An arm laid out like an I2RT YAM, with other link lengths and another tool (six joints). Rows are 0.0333 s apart.
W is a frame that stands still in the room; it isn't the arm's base.
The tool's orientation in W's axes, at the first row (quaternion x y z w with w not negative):
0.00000 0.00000 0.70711 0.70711
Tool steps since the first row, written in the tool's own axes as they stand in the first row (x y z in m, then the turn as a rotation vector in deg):
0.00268 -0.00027 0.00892 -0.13 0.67 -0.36
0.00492 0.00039 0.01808 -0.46 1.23 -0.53
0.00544 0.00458 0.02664 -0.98 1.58 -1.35
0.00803 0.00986 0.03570 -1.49 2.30 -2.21
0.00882 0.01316 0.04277 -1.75 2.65 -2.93
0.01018 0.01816 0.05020 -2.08 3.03 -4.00
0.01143 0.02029 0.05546 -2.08 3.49 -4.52
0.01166 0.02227 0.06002 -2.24 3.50 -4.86
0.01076 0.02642 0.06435 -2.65 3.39 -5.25
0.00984 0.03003 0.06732 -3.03 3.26 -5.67
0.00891 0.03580 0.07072 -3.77 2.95 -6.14
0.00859 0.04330 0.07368 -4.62 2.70 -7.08
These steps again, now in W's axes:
0.00027 0.00268 0.00892 -0.67 -0.13 -0.36
-0.00039 0.00492 0.01808 -1.23 -0.46 -0.53
-0.00458 0.00544 0.02664 -1.58 -0.98 -1.35
-0.00986 0.00803 0.03570 -2.30 -1.49 -2.21
-0.01316 0.00882 0.04277 -2.65 -1.75 -2.93
-0.01816 0.01018 0.05020 -3.03 -2.08 -4.00
-0.02029 0.01143 0.05546 -3.49 -2.08 -4.52
-0.02227 0.01166 0.06002 -3.50 -2.24 -4.86
-0.02642 0.01076 0.06435 -3.39 -2.65 -5.25
-0.03003 0.00984 0.06732 -3.26 -3.03 -5.67
-0.03580 0.00891 0.07072 -2.95 -3.77 -6.14
-0.04330 0.00859 0.07368 -2.70 -4.62 -7.08

